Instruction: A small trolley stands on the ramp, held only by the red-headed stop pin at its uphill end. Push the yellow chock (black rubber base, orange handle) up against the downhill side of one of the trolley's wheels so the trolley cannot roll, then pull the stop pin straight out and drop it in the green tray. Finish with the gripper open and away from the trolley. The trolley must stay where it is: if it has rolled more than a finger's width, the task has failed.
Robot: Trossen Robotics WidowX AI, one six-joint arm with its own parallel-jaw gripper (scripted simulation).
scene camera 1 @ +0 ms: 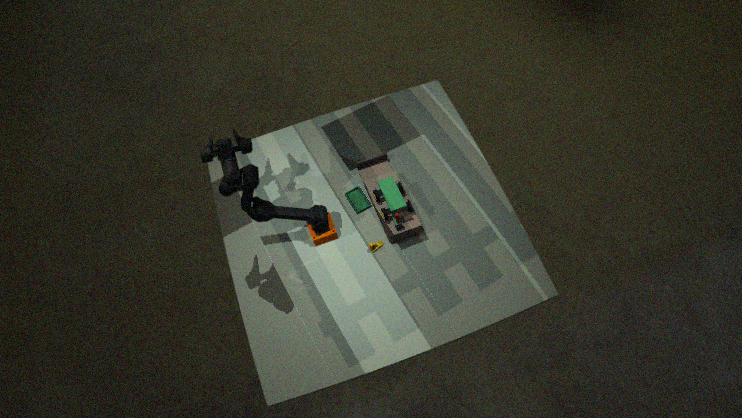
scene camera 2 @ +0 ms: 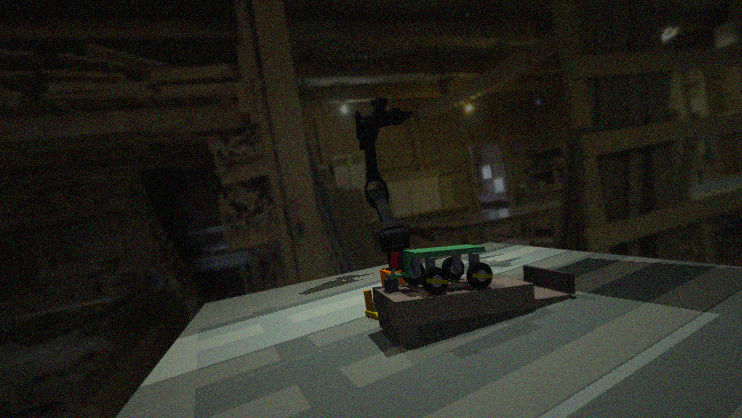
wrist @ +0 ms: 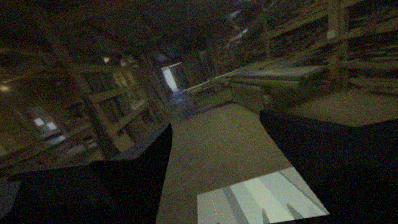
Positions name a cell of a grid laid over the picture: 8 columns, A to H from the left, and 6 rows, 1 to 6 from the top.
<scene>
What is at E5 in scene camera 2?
A trolley.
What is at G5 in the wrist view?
My gripper.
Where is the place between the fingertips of my gripper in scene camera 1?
C2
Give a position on a dark end plate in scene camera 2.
G5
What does my gripper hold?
Nothing.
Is my gripper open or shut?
Open.
</scene>
